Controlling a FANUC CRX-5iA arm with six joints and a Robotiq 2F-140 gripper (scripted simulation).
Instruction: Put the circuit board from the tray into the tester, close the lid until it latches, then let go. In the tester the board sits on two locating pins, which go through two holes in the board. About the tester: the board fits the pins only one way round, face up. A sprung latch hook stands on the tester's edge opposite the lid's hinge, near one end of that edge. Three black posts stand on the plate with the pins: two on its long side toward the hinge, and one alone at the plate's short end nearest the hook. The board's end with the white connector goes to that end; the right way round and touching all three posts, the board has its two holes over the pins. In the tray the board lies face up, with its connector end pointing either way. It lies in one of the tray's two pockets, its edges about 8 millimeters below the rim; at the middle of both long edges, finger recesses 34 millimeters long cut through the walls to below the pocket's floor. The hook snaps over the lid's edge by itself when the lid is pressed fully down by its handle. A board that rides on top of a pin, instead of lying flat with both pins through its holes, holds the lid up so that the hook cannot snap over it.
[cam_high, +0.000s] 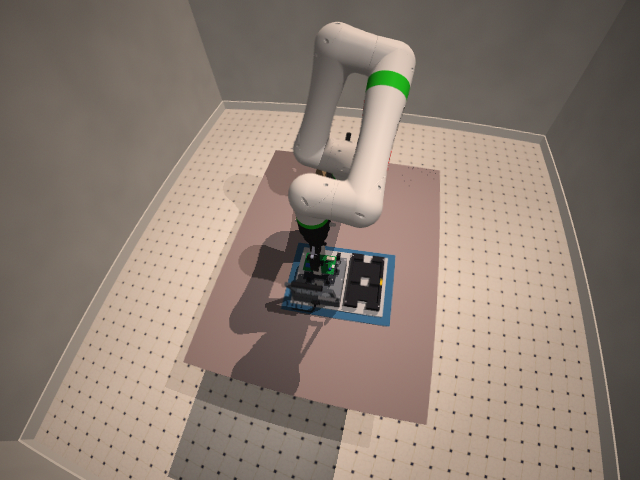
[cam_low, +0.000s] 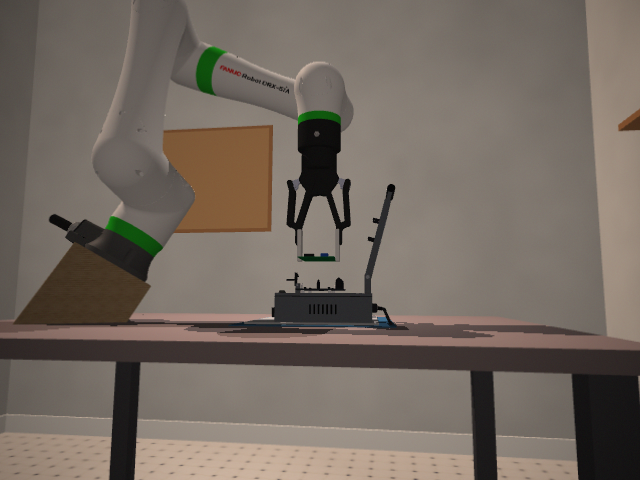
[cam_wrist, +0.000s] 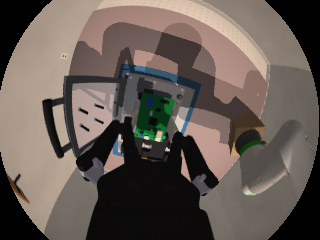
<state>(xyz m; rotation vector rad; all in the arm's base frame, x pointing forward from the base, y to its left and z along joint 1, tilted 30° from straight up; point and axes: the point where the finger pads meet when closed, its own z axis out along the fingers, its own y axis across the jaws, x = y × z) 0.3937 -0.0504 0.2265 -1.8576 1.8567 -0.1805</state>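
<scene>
My hand is 2 cm above the green circuit board. From my hand the other things lie so: latch hook 6 cm behind, 5 cm to the left, 7 cm below; then tester 3 cm ahead, 4 cm to the left, 4 cm below; then tester plate 1 cm ahead, 1 cm to the left, 8 cm below.
</scene>
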